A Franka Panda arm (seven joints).
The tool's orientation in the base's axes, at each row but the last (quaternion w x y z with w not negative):
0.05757 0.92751 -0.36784 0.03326
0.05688 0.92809 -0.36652 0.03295
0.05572 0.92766 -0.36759 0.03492
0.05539 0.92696 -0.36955 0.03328
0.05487 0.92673 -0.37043 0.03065
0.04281 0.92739 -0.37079 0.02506
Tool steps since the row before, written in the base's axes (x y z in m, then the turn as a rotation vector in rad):
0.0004 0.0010 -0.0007 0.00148 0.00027 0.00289
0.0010 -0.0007 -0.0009 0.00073 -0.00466 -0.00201
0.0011 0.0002 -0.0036 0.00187 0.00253 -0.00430
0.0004 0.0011 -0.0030 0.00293 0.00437 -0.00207
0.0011 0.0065 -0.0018 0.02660 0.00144 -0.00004
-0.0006 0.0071 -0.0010 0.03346 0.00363 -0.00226
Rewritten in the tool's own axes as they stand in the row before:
-0.0005 -0.0011 0.0006 0.00119 -0.00097 -0.00287
0.0011 -0.0002 0.0010 0.00348 0.00271 0.00261
0.0003 -0.0012 0.0036 -0.00081 -0.00345 0.00398
-0.0008 -0.0013 0.0028 -0.00107 -0.00533 0.00156
-0.0038 -0.0056 0.0010 0.01826 -0.01939 0.00029
-0.0054 -0.0048 0.0003 0.02155 -0.02584 0.00239

